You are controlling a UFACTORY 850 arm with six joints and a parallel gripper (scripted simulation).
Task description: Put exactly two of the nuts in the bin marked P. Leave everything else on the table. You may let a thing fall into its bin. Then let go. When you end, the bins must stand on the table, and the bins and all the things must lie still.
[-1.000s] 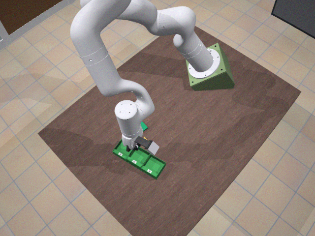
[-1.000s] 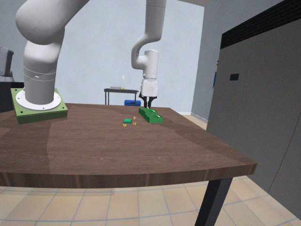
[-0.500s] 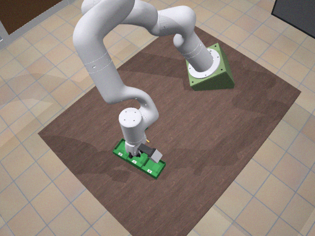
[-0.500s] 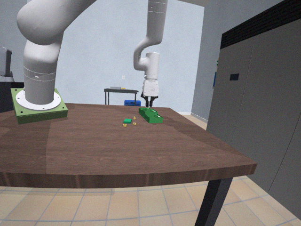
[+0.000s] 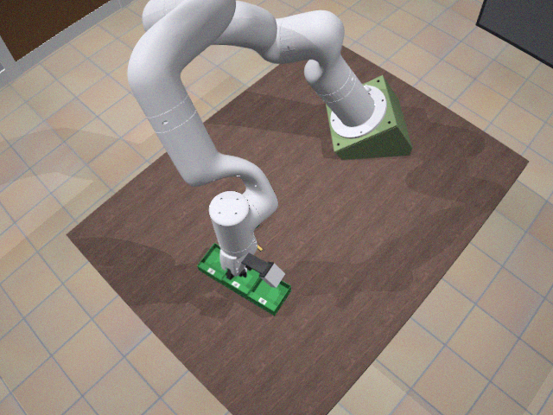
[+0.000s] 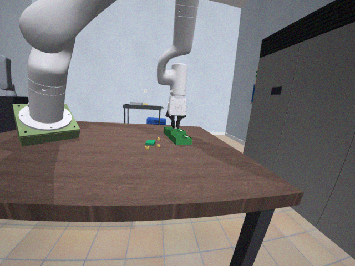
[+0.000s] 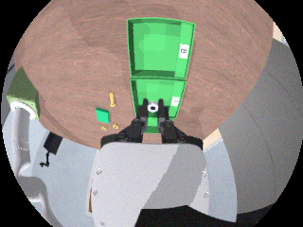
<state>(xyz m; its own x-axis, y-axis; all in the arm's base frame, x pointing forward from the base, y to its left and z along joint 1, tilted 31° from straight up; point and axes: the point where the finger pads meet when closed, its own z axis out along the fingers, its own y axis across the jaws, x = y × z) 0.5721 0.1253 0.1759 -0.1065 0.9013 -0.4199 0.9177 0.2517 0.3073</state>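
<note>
My gripper is now 5 cm above the green three-compartment bin and 1 cm short of it. From my hand the other things lie so: grey nut: 2 cm below; then green block: 14 cm behind, 11 cm to the right, 7 cm below; then yellow bolt: 10 cm behind, 7 cm below, 4 cm to the right.
</note>
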